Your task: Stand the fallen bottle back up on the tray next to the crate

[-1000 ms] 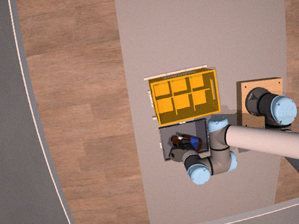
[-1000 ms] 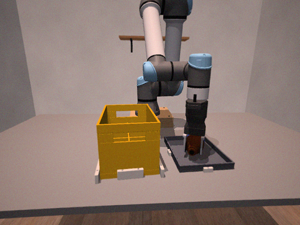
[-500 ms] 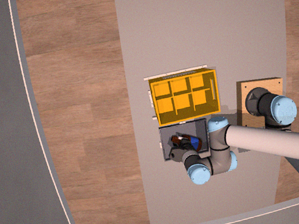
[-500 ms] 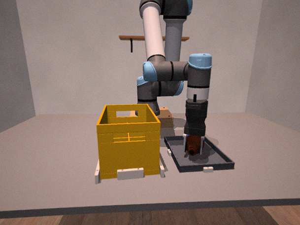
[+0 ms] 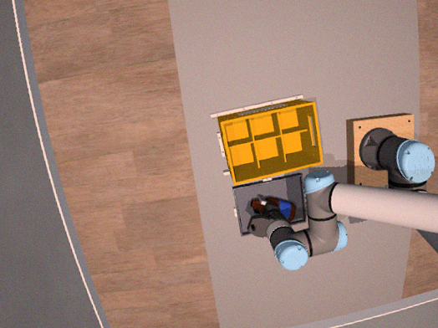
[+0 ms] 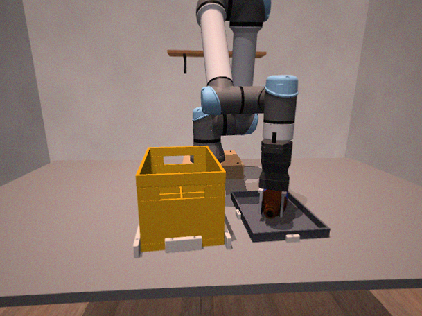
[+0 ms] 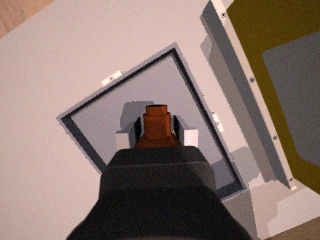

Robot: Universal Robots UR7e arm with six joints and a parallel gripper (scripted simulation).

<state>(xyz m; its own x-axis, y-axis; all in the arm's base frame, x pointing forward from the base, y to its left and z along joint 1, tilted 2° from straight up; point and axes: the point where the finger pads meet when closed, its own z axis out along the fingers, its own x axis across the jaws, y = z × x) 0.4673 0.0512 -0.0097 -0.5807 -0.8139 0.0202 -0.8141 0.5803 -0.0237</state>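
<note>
The brown bottle lies 4 cm behind my hand, 3 cm to the left of it and 1 cm below it. Also, from my hand: yellow crate (9 cm behind, 22 cm to the right, 4 cm above); dark grey tray (4 cm behind, 3 cm to the left, 4 cm below).
</note>
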